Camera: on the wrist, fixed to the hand. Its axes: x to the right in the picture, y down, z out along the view.
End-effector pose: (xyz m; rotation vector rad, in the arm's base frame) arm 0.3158 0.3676 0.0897 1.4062 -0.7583 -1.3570
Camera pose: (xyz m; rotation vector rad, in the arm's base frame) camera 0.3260 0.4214 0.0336 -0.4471 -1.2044 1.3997
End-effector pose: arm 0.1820 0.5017 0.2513 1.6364 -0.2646 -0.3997
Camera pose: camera 0.1634 0.5471 0.1901 -0.1536 -1.7407 2.2007
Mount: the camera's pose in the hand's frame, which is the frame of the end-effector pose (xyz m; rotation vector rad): -0.0289 -0.0667 -0.0293 0.1359 0.5196 3.0859
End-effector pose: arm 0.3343 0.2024 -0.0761 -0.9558 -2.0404 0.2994
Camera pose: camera 0.3326 0.1325 -0.0408 -2.4747 1.3731 1.1893
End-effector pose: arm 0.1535 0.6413 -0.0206 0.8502 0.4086 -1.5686
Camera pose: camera 0.0975 0.6946 -0.0333 0.7227 -0.6656 1.4925
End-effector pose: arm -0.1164 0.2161 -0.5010 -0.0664 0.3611 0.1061
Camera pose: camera -0.1458 0.1448 -0.5150 -0.6312 -0.5952 -2.8614
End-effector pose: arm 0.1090 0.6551 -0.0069 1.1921 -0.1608 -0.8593
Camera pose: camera 0.0716 0.6891 -0.0668 0.0699 -1.0990 2.0950
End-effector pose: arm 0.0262 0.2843 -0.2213 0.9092 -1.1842 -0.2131
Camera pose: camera 0.0600 0.2731 -0.2911 -1.3639 -0.8308 2.2999
